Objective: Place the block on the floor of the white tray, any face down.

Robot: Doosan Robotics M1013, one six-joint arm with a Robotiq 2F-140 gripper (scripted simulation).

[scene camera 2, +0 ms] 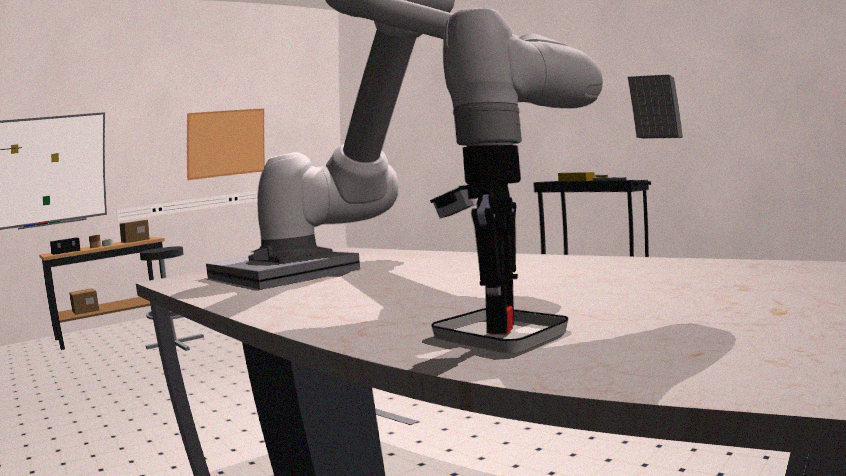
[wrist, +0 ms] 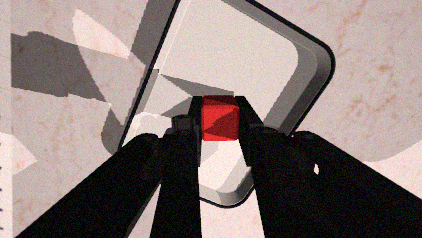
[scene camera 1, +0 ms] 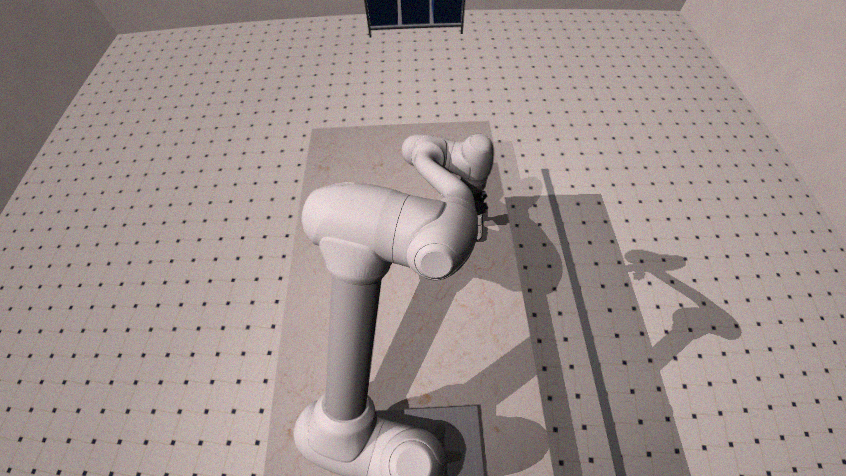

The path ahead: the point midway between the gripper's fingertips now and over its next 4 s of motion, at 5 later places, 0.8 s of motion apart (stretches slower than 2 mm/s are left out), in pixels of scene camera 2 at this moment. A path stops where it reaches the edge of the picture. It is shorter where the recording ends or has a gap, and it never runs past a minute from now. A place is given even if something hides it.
The gripper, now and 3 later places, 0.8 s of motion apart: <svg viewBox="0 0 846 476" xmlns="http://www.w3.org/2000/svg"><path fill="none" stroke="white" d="M500 329L500 320L499 286L417 273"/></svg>
